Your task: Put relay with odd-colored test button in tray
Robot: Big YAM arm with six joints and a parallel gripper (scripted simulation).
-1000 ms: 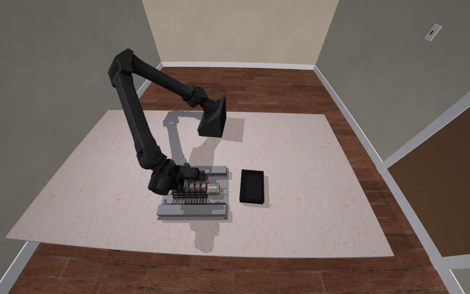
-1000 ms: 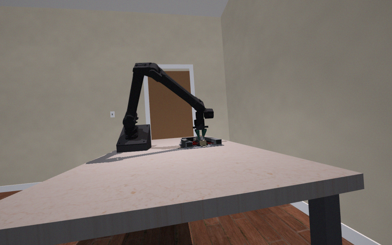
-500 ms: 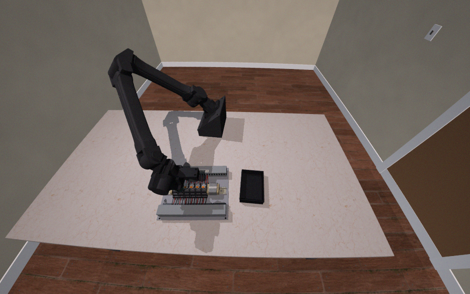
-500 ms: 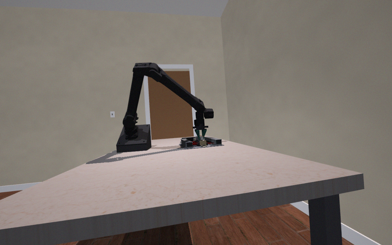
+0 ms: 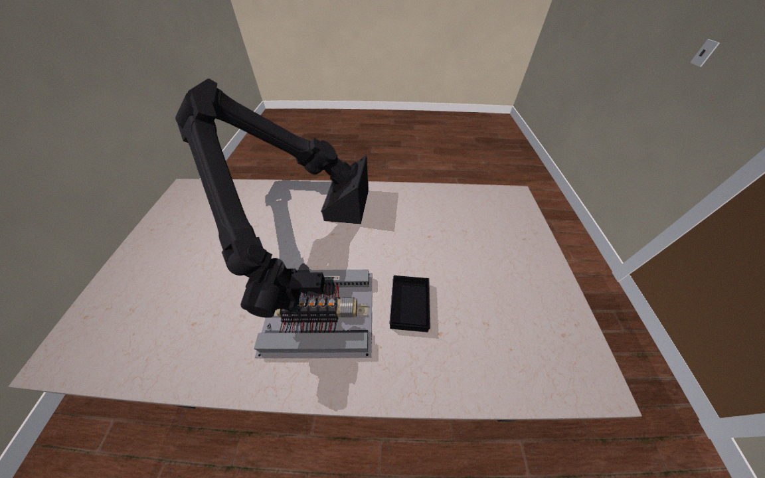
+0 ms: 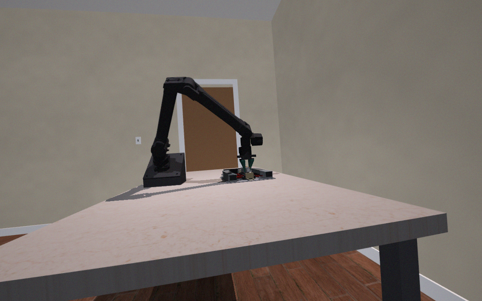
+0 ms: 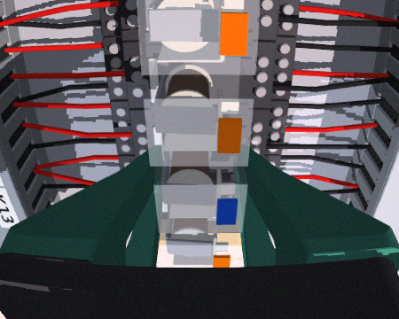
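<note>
The clear-cased relay lies right at my hand. The rest, counted from my hand: black tray: 20 mm behind, 340 mm to the left, 30 mm below.
</note>
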